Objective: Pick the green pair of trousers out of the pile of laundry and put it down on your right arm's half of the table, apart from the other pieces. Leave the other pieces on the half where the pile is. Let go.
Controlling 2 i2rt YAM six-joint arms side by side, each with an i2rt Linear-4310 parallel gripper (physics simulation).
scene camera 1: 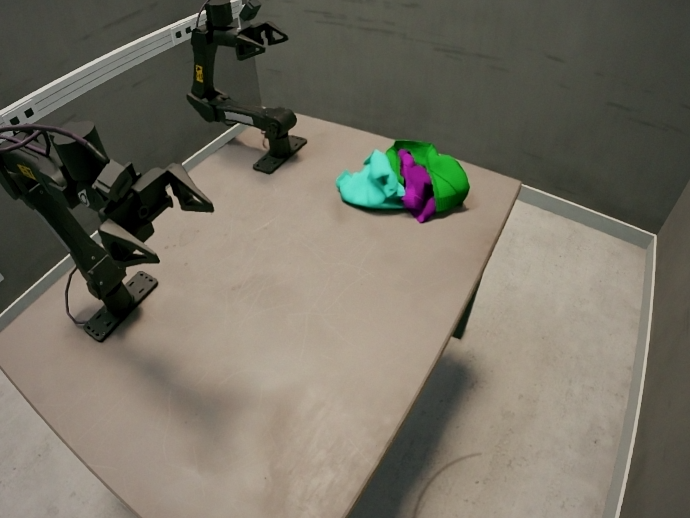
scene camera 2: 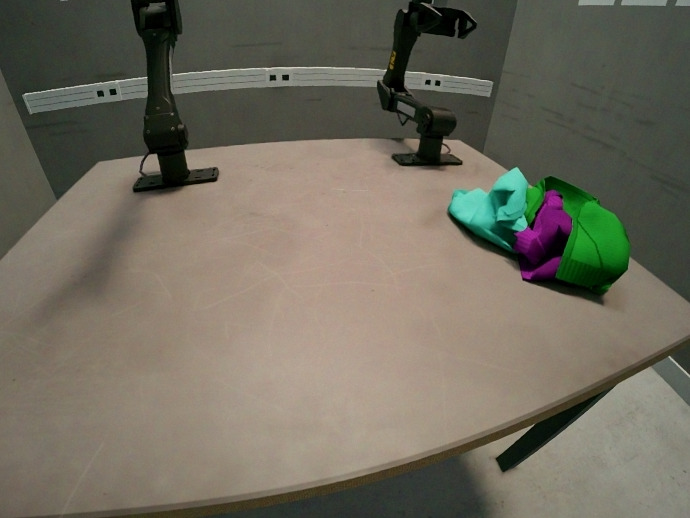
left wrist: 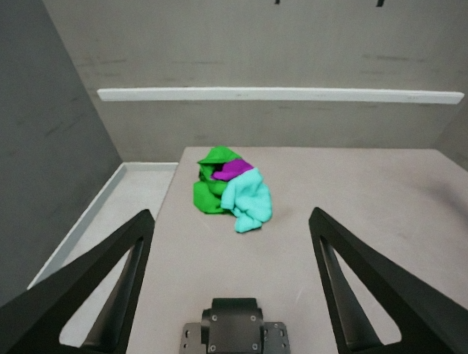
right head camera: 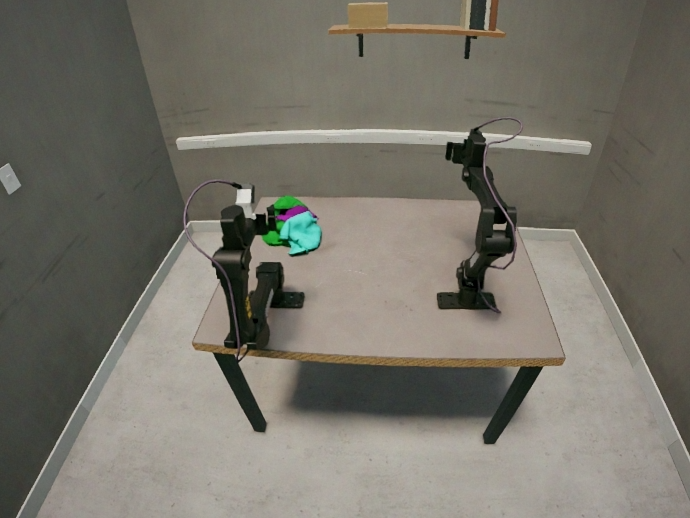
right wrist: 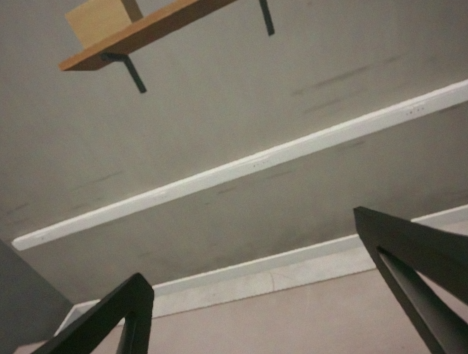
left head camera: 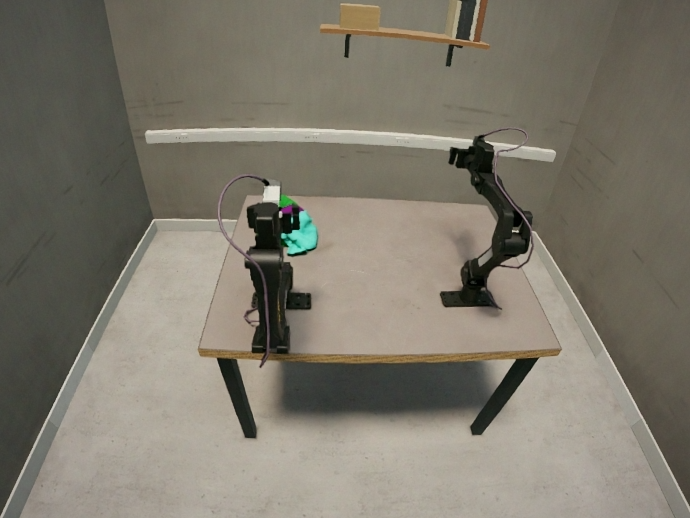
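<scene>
The green trousers (left head camera: 290, 202) (right head camera: 287, 202) (scene camera 1: 451, 181) (scene camera 2: 599, 239) (left wrist: 206, 196) lie bunched at the far left of the table in the head views. A purple piece (right head camera: 292, 212) (scene camera 1: 416, 188) (scene camera 2: 543, 236) (left wrist: 232, 170) lies against and partly over them, with a cyan piece (right head camera: 303, 231) (scene camera 1: 367, 186) (scene camera 2: 490, 211) (left wrist: 250, 197) beside it, nearer the arm bases. My left gripper (scene camera 1: 275, 44) (left wrist: 231, 214) is open and empty, raised above its base, back from the pile. My right gripper (scene camera 1: 185, 234) (right wrist: 242, 253) is open and empty, raised over the other half, far from the pile.
The table (left head camera: 378, 334) (right head camera: 378, 334) (scene camera 1: 278, 278) (scene camera 2: 278, 362) bears both arm bases. The pile lies near its far left corner in the head views. A wall shelf (left head camera: 406, 35) (right head camera: 418, 29) with a box and books hangs beyond the table, above a white wall rail (left head camera: 312, 135) (right head camera: 334, 137).
</scene>
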